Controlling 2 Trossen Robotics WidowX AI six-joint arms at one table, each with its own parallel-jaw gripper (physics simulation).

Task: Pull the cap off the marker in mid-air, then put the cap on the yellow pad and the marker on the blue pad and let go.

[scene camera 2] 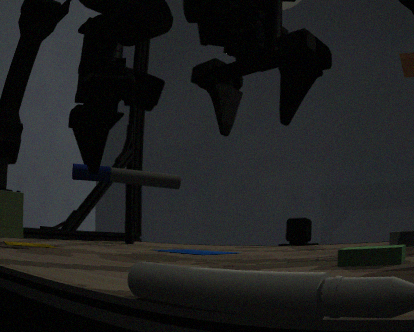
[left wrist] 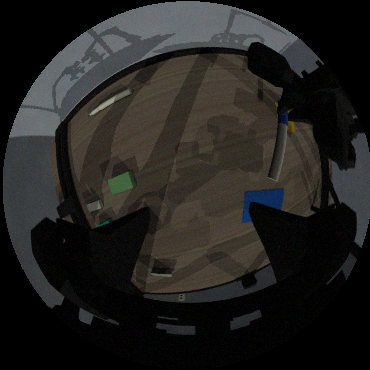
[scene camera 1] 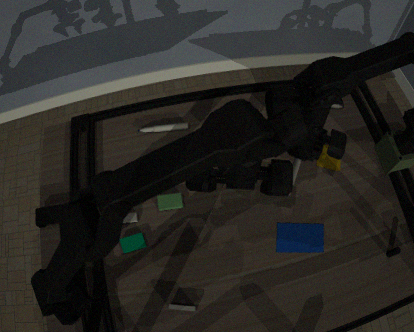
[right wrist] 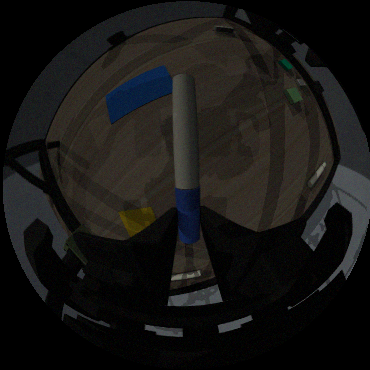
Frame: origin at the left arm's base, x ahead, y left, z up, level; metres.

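Seen in the pictures: left gripper, fingertip midpoint: [scene camera 2: 252, 130] [left wrist: 200, 210] [scene camera 1: 238, 188]; right gripper, fingertip midpoint: [scene camera 2: 92, 174] [left wrist: 281, 114] [right wrist: 187, 211]; left arm's base, link origin: [scene camera 1: 62, 297]; right arm's base, link origin: [scene camera 1: 404, 144] [right wrist: 75, 257].
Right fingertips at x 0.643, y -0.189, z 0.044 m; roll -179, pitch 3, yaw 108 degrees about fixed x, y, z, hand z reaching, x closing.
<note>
Pixels of each thing's top centre, then the offset from my right fingertips to it.
- marker's pale grey body, top centre: [right wrist: 185, 156] [scene camera 2: 127, 168] [left wrist: 284, 136] [scene camera 1: 296, 165] dx -0.042, dy -0.013, dz +0.010 m
- yellow pad, top centre: [scene camera 2: 28, 244] [right wrist: 139, 225] [scene camera 1: 329, 156] [left wrist: 285, 117] dx +0.112, dy -0.066, dz -0.097 m
- larger blue pad, top centre: [scene camera 2: 194, 251] [right wrist: 135, 90] [scene camera 1: 300, 237] [left wrist: 265, 204] dx -0.135, dy -0.130, dz -0.097 m
- white pen-like object, top centre: [scene camera 2: 272, 271] [scene camera 1: 161, 126] [left wrist: 104, 101] [right wrist: 321, 172] dx -0.132, dy +0.345, dz -0.079 m
- light green block, top centre: [scene camera 2: 373, 247] [left wrist: 119, 183] [scene camera 1: 169, 200] [right wrist: 294, 93] dx -0.272, dy +0.178, dz -0.083 m
- teal block, top centre: [scene camera 1: 132, 242] [right wrist: 286, 63] dx -0.413, dy +0.173, dz -0.083 m
- small grey block, top centre: [scene camera 1: 125, 217] [left wrist: 92, 206] dx -0.380, dy +0.232, dz -0.086 m
The marker's pale grey body [scene camera 1: 297, 171] [scene camera 2: 145, 178] [left wrist: 278, 150] [right wrist: 185, 135] is level in the air, joined to its blue cap [scene camera 2: 80, 171] [left wrist: 283, 119] [right wrist: 188, 220]. My right gripper [scene camera 2: 94, 171] [right wrist: 187, 211] is shut on the cap; the body's free end sticks out from the fingers. My left gripper [scene camera 2: 255, 129] [left wrist: 200, 210] is open and empty, higher than the marker and apart from it. The yellow pad [scene camera 1: 328, 161] [scene camera 2: 30, 245] [left wrist: 291, 127] [right wrist: 137, 220] and the larger blue pad [scene camera 1: 300, 237] [scene camera 2: 200, 252] [left wrist: 262, 197] [right wrist: 137, 95] lie flat on the table.
A white pen-like object [scene camera 1: 164, 128] [scene camera 2: 225, 287] [left wrist: 111, 102] lies near the table edge. A light green block [scene camera 1: 170, 201] [scene camera 2: 371, 255] [left wrist: 120, 183], a teal block [scene camera 1: 133, 243] and a small grey block [scene camera 1: 131, 218] lie at the left in scene camera 1.
</note>
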